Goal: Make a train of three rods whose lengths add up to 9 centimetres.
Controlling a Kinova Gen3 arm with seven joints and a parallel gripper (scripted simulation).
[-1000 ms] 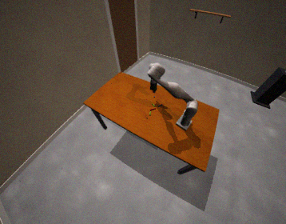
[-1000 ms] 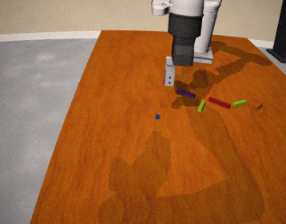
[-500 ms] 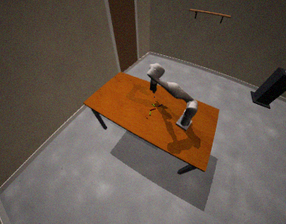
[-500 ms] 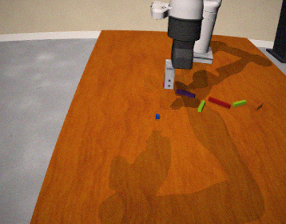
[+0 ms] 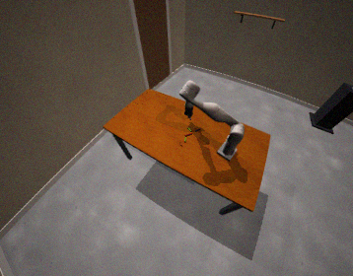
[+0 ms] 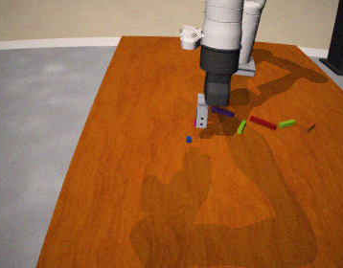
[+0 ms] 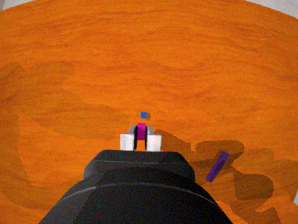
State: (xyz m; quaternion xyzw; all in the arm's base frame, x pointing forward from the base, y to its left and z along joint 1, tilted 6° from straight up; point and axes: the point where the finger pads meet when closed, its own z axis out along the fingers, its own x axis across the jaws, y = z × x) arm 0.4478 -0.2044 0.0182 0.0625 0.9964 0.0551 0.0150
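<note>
Now: hand 60 mm above the blue rod and 20 mm to the left of it. From my hand the other things lie so: red rod: 170 mm to the left, 70 mm behind, 60 mm below; magenta rod: 10 mm below; purple rod: 130 mm behind, 80 mm to the left, 60 mm below.
</note>
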